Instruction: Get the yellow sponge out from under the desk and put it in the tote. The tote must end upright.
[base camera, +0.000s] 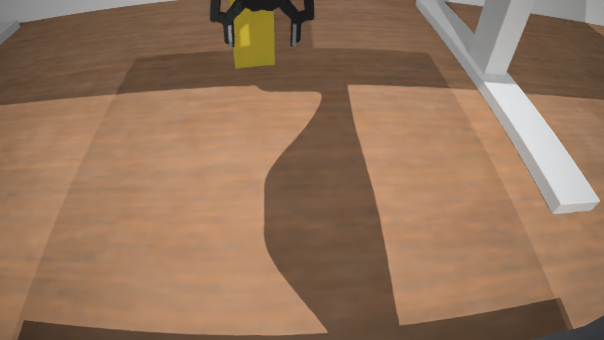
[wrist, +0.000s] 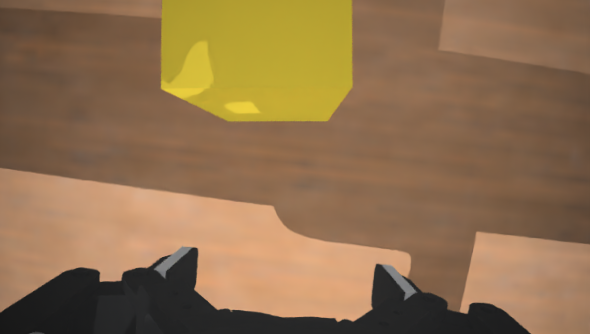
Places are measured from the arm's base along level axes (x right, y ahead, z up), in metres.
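Pixels of known places: gripper, fingertip midpoint: (base camera: 262, 44) (wrist: 285, 276).
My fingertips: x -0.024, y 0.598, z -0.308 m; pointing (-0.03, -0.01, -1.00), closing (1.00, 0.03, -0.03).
Note:
Ahead of a thing's pixels: the offset from my fingertips to its middle. "spot": to the spot under its first point.
The yellow sponge @[dx -0.023, dy +0.108, dz -0.029 m] (base camera: 256, 50) (wrist: 260, 55) lies on the wooden floor in shadow, at the top of both views; in the wrist view its far end is cut off by the frame edge. My gripper (base camera: 262, 37) (wrist: 285, 276) is open, with its fingers spread wide and nothing between them in the wrist view. In the wrist view the sponge lies ahead of the fingertips, slightly left of their middle. In the base camera view the gripper overlaps the sponge's upper part, which is partly hidden behind it. The tote does not show in either view.
A white desk leg @[spot: dx +0.425, dy +0.036, dz +0.012 m] (base camera: 502, 40) with a long white foot (base camera: 540, 145) stands on the floor at the right in the base camera view. A piece of another pale bar (base camera: 7, 31) shows at the far left edge. A pale wall (base camera: 65, 7) runs along the back.

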